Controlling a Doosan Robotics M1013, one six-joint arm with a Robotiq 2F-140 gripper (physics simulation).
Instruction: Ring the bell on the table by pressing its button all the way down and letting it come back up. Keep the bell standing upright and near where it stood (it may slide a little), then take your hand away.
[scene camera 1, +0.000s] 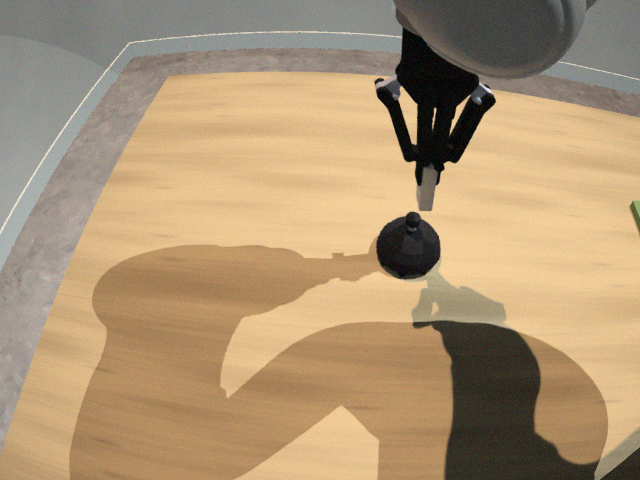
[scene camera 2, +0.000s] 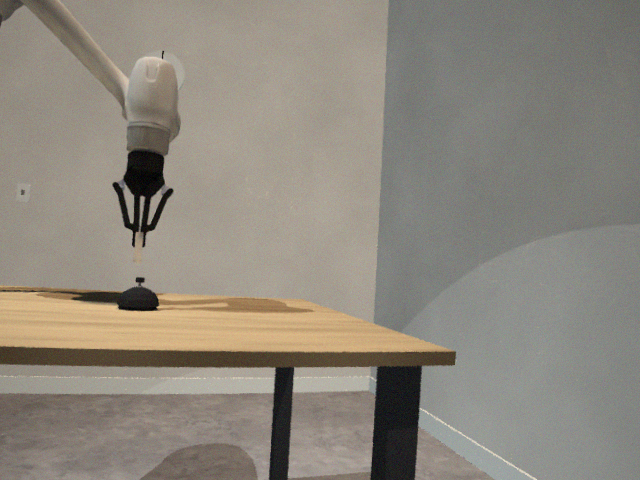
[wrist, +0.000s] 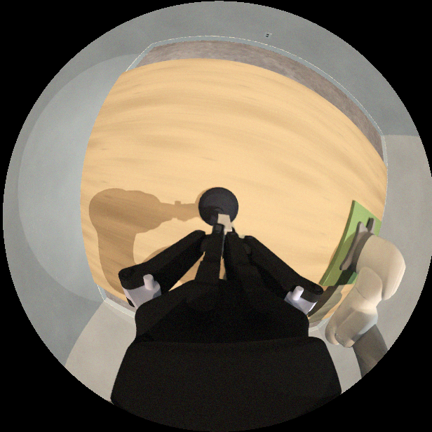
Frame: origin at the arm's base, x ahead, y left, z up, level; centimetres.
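Seen in the pictures: gripper, fingertip midpoint: (scene camera 1: 423, 202) (scene camera 2: 137, 262).
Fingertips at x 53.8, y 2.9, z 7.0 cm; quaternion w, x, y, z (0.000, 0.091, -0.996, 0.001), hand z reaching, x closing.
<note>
Offsets run from my fingertips to a thing's top centre. Level surfaces: height alone.
A black dome bell {dx +1.0, dy -0.5, dz -3.0 cm} (scene camera 1: 408, 250) (scene camera 2: 138, 299) (wrist: 218, 202) stands upright on the wooden table {dz -9.7 cm} (scene camera 1: 232, 206) (scene camera 2: 232, 335) (wrist: 175, 120). Its button {dx +1.0, dy -0.5, dz -3.0 cm} (scene camera 1: 412, 220) (scene camera 2: 139, 280) stands up on a short stem at the top. My gripper (scene camera 1: 425, 208) (scene camera 2: 137, 260) (wrist: 222, 222) is shut and empty, pointing down. In the second scene view its pale fingertips are a short gap above the button and nearly in line with it. In the wrist view the fingertips overlap the near edge of the bell, and the button is hard to make out there.
A green board (scene camera 1: 636, 212) (wrist: 345, 245) lies toward the right side of the table. The pale arm base (wrist: 382, 260) stands by it in the wrist view. The arm's shadows fall across the table around the bell. A table edge (scene camera 2: 232, 357) faces the second scene camera.
</note>
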